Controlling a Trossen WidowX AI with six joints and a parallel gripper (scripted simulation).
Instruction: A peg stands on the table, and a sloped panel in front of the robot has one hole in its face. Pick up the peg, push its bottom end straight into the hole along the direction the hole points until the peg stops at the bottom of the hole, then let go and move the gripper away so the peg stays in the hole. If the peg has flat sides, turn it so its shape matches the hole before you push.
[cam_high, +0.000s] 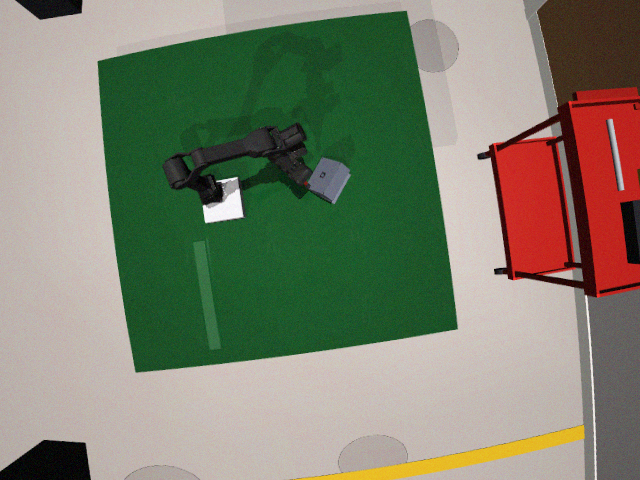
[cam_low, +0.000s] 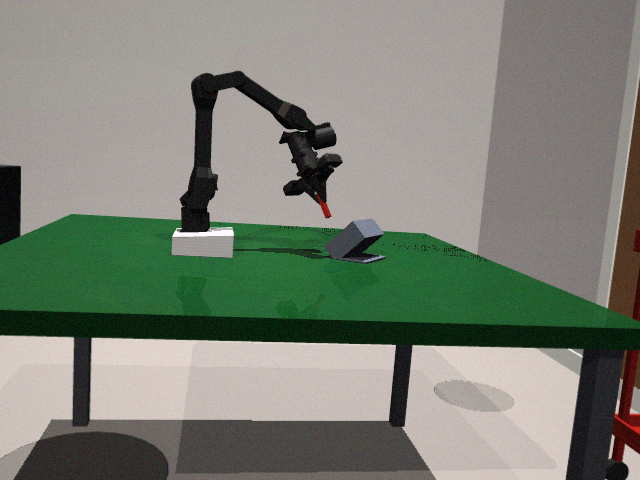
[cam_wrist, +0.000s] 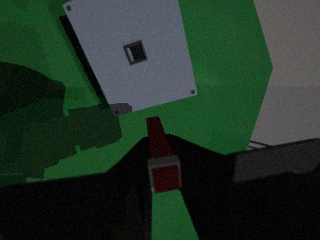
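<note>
Right now the grey sloped panel is 9 cm below my gripper tip, 9 cm ahead of it and 1 cm to the left of it. From my gripper tip the other things lie so: red square peg (1 cm to the left, 1 cm behind, 1 cm above).
</note>
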